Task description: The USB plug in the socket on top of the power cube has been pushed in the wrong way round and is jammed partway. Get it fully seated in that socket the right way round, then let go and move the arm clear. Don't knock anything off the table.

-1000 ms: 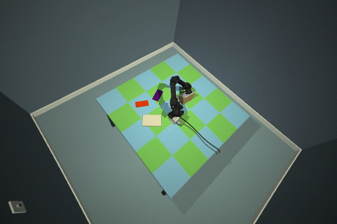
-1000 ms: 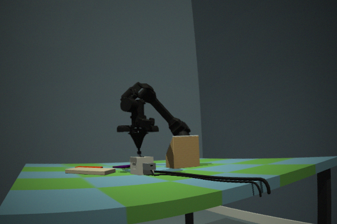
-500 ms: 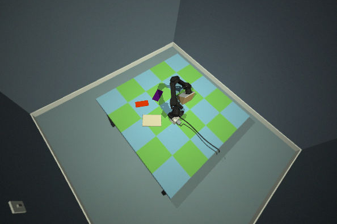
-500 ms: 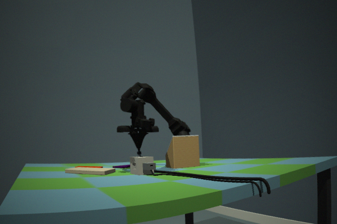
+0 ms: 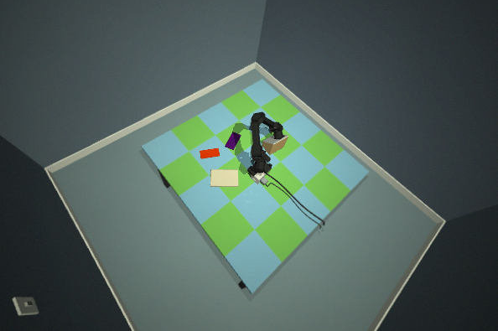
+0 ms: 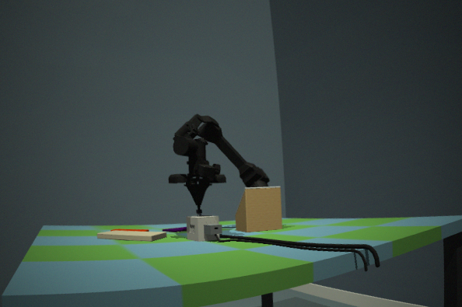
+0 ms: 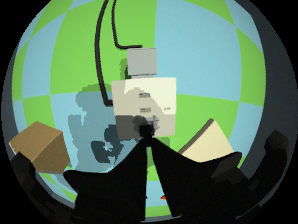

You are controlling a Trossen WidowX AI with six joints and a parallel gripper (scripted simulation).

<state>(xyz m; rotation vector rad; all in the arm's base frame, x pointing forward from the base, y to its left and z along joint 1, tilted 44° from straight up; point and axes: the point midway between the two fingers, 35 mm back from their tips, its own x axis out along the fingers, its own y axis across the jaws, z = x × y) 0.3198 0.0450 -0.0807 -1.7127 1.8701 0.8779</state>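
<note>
Now: gripper tip 2 cm above the USB plug. From my gripper tip the other things lie so: red card 15 cm ahead, 37 cm to the right, 11 cm below; then purple card 7 cm behind, 35 cm to the right, 11 cm below; then cream slab 20 cm ahead, 13 cm to the right, 10 cm below.
</note>
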